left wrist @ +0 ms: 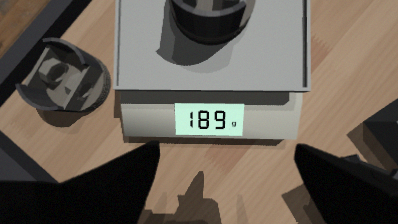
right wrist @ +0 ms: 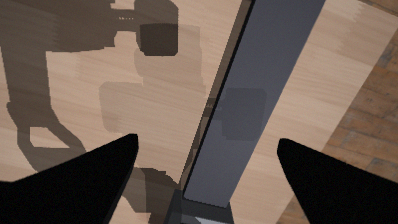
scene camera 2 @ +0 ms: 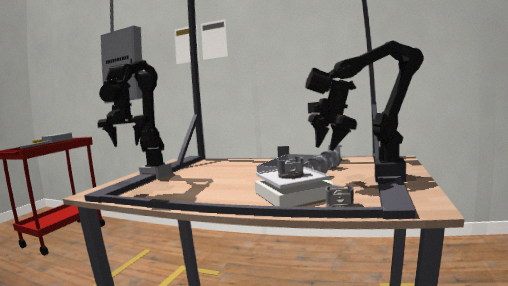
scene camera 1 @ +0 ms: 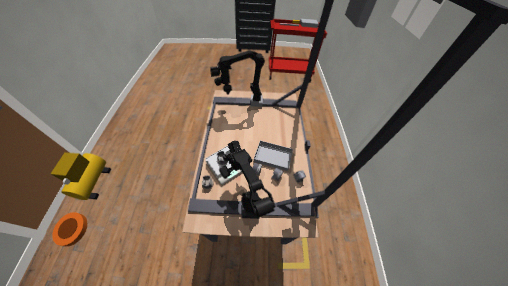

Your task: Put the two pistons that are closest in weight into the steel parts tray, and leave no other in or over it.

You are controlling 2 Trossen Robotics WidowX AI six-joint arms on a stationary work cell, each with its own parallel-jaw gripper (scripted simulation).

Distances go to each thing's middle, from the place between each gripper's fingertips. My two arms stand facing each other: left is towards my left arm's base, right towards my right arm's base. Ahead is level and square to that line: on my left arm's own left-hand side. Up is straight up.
Labels:
Right now the scale plate [scene camera 2: 271,176] is 100 mm below my left hand, 90 mm to the right of it and 90 mm ahead of it. Round my left hand: steel parts tray [scene camera 1: 269,154]: 240 mm behind, 180 mm to the right, 140 mm below; white scale [scene camera 2: 297,195]: 120 mm below, 90 mm to the right, 80 mm ahead.
Now: the scale plate 560 mm to the left of my right hand, 140 mm below it and 40 mm behind it. The rest, counted from my right hand: steel parts tray (480 mm to the left, 370 mm behind, 190 mm below); then white scale (570 mm to the left, 160 mm below, 50 mm behind).

